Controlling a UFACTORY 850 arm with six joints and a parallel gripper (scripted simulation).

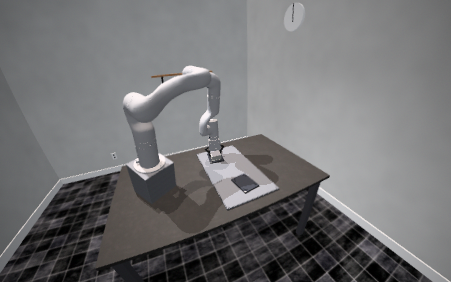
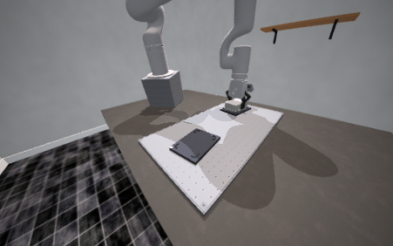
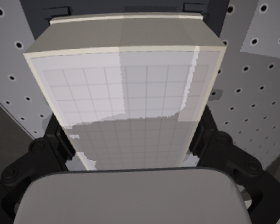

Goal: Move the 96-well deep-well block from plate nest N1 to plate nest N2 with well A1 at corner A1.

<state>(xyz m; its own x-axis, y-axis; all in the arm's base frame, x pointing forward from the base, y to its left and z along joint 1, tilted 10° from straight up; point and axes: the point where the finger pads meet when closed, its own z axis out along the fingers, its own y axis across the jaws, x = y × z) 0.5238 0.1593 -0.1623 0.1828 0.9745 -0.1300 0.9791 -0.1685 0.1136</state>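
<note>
The white deep-well block is right at my hand. Round my hand: nest (40 mm ahead, 410 mm to the right, 20 mm below).
</note>
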